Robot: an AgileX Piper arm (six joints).
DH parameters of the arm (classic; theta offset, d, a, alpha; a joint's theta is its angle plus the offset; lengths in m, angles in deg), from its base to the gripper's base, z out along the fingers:
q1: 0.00 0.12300 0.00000 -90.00
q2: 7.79 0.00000 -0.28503 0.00
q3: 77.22 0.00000 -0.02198 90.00
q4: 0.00 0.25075 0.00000 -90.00
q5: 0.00 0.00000 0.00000 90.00
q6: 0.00 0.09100 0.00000 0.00
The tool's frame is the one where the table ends.
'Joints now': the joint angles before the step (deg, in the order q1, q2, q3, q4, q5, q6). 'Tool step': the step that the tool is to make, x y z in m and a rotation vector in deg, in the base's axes. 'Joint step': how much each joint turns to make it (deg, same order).
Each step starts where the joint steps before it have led.
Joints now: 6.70 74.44 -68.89 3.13 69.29 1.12
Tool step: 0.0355 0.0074 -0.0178 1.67 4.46 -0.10
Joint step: -0.01 8.41 -4.18 2.18 0.01 -0.01
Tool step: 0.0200 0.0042 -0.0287 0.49 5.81 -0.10
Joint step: 0.02 6.10 -0.43 1.18 0.05 -0.04
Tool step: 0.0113 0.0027 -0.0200 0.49 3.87 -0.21
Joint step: -0.01 3.97 -0.23 0.96 0.05 0.00
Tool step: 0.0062 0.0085 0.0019 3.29 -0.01 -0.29
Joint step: 0.50 1.25 -1.78 3.36 0.12 0.00
